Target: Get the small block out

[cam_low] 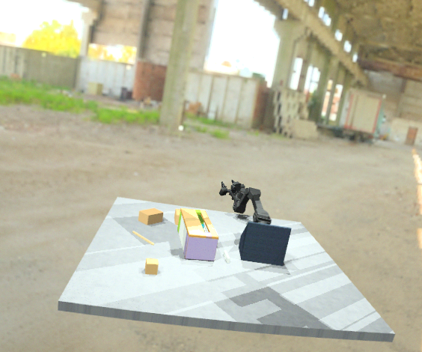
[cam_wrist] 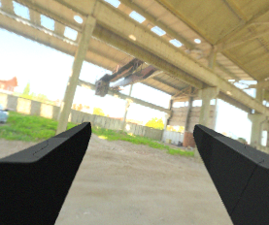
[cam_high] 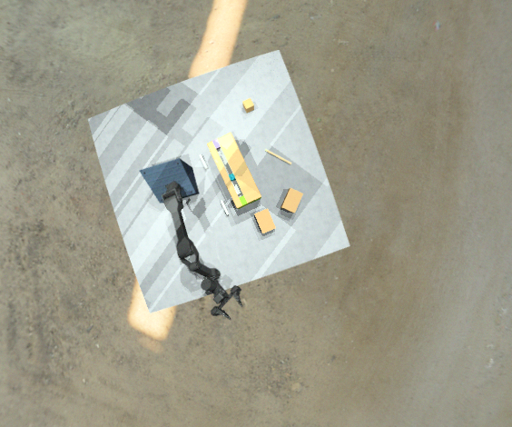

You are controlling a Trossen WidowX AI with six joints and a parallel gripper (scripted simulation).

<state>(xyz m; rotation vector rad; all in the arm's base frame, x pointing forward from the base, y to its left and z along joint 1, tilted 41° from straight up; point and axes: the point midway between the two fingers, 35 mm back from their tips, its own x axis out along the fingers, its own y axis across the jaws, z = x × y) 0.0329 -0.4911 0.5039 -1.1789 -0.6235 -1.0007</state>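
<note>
Now: the teal block 64 cm to the left of my gripper tip, 28 cm ahead of it and 12 cm below it. The rest, counted from my gripper tip: tan cube: 100 cm to the left, 55 cm ahead, 18 cm below; then thin stick: 65 cm to the left, 57 cm ahead, 20 cm below.
</note>
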